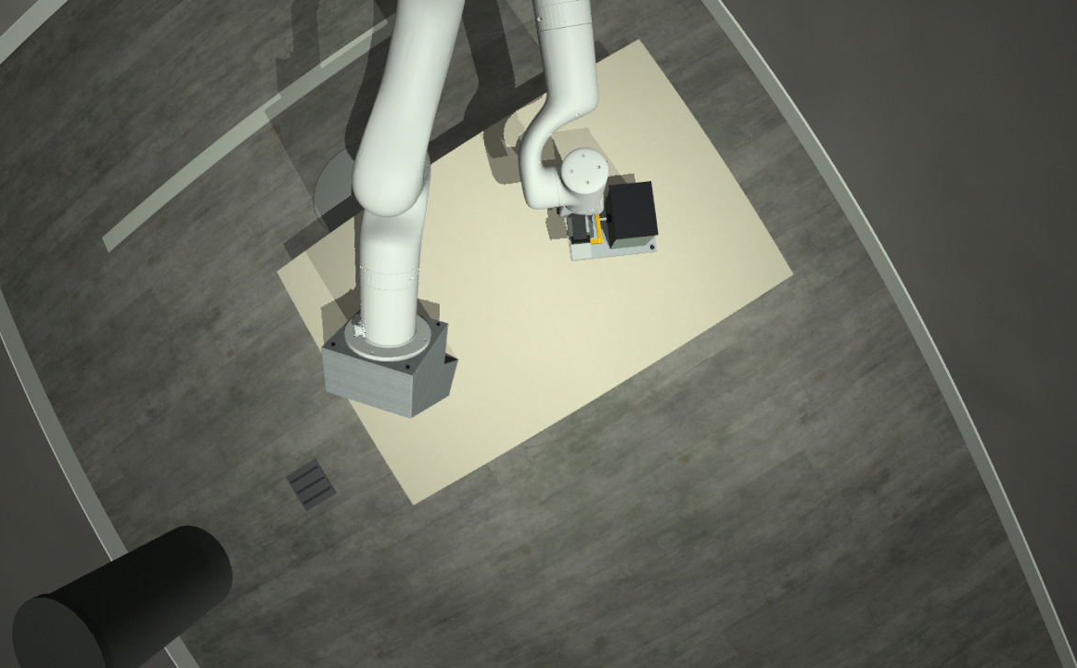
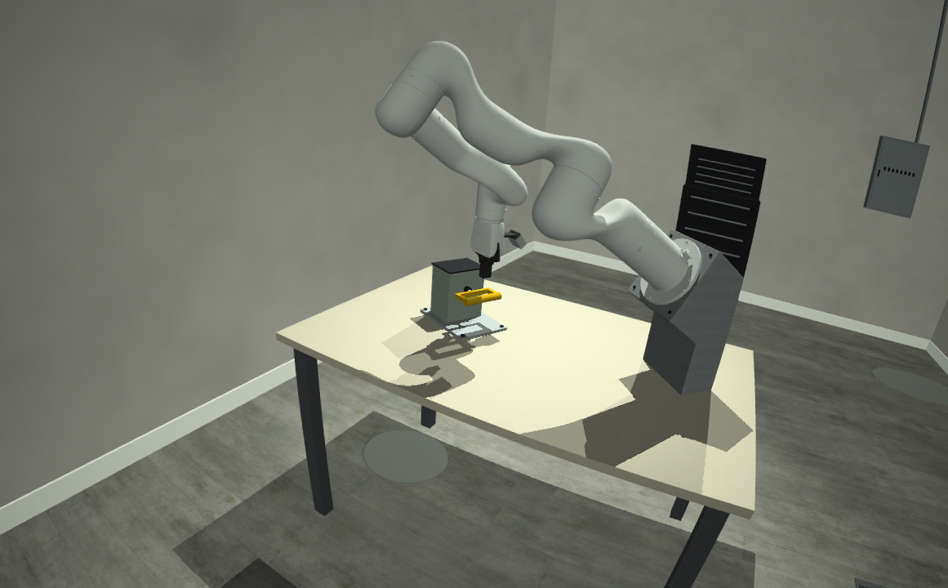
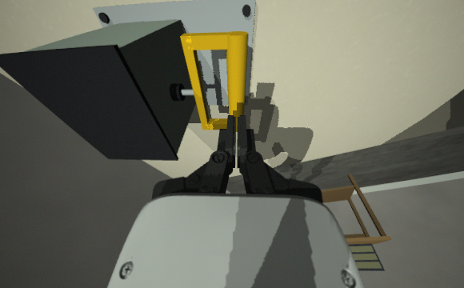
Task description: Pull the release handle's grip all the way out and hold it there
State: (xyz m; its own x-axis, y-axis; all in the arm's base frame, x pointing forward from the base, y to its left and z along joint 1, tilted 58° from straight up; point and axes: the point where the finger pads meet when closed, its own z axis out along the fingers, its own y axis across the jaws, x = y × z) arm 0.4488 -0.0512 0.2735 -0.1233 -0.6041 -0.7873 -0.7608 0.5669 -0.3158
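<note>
My gripper is now 9 cm short of the grey baseplate, 2 cm to the left of it and 19 cm above it.
</note>
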